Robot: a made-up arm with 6 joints.
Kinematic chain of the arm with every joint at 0, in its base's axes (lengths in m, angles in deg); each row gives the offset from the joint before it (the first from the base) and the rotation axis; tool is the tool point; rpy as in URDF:
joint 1: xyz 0 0 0.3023 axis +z
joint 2: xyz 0 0 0 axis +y
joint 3: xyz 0.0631 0 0.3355 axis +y
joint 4: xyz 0.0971 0 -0.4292 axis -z
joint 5: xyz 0 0 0 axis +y
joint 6: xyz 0.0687 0 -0.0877 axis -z
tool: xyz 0 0 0 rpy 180 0 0
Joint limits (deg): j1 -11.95..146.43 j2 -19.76..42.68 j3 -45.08..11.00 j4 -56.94..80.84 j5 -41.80..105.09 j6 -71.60..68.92
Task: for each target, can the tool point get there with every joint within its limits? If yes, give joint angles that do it. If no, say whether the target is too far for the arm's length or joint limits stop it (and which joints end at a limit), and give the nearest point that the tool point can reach.
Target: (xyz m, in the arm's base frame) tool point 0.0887 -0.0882 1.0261
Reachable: no: joint limits stop it (at a limit: joint 1, joint 2, joint 3, joint 5) | nearest point 0.4248 -0.1132 0.6336 | short by 0.517 m
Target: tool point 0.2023 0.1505 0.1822
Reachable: yes | joints 32.54 -2.95 -19.52 12.41 87.09 45.09
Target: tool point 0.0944 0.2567 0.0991
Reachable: yes | joints 77.30 21.36 -29.53 -24.59 88.26 -22.30
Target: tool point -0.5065 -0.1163 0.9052
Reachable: no: joint limits stop it (at a limit: joint 1, joint 2, joint 3, joint 5) | nearest point -0.3992 0.1644 0.6005 | short by 0.428 m
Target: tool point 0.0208 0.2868 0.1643
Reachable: yes | joints 78.13 -4.68 -6.12 -33.50 -0.90 -33.08
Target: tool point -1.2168 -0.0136 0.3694
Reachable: no: too far | nearest point -0.4781 0.2140 0.3368 | short by 0.774 m
